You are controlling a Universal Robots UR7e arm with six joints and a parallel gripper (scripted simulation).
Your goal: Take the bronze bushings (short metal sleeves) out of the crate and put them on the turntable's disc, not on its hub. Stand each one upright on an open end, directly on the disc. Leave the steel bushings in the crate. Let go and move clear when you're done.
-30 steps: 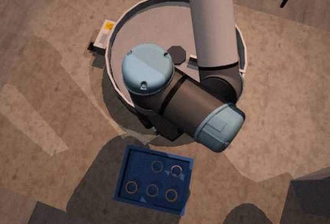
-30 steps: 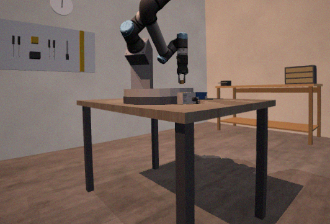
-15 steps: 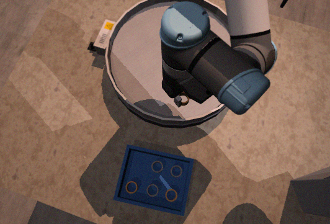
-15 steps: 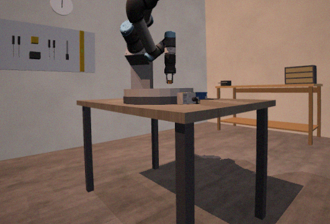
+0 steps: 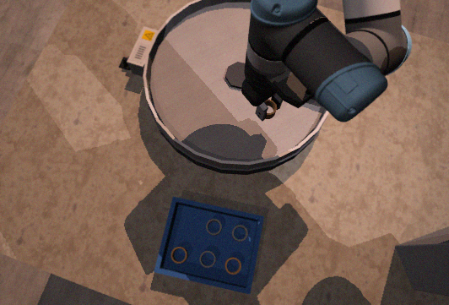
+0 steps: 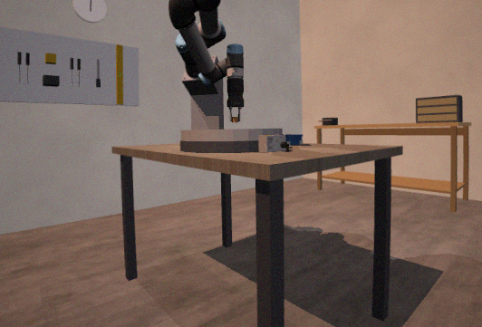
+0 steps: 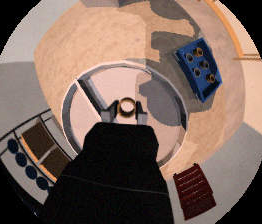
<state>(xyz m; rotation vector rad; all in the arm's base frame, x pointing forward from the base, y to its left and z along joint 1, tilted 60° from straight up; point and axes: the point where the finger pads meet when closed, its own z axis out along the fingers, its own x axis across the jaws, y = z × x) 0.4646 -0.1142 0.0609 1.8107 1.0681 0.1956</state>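
Now: hand 60 mm short of the turntable disc, 100 mm to the left of it and 80 mm above it. Also, from my hand: blue crate (80 mm ahead, 260 mm to the left, 110 mm below).
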